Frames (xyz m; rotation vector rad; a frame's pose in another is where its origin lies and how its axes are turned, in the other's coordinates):
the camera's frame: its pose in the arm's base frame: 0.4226 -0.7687 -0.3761 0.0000 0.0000 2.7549
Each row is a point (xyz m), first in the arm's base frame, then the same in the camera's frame.
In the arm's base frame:
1: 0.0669 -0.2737 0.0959
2: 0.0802 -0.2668 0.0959
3: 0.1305 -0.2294 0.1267
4: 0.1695 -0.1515 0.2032
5: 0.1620 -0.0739 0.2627
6: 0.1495 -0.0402 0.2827
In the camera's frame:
1: 0.5161 -0.3243 0.4720
2: 0.5064 -0.3357 0.4720
3: 0.4739 -0.3893 0.5028
4: 0.4672 -0.4762 0.5793
5: 0.5034 -0.5452 0.6388
6: 0.5277 -0.5717 0.6588

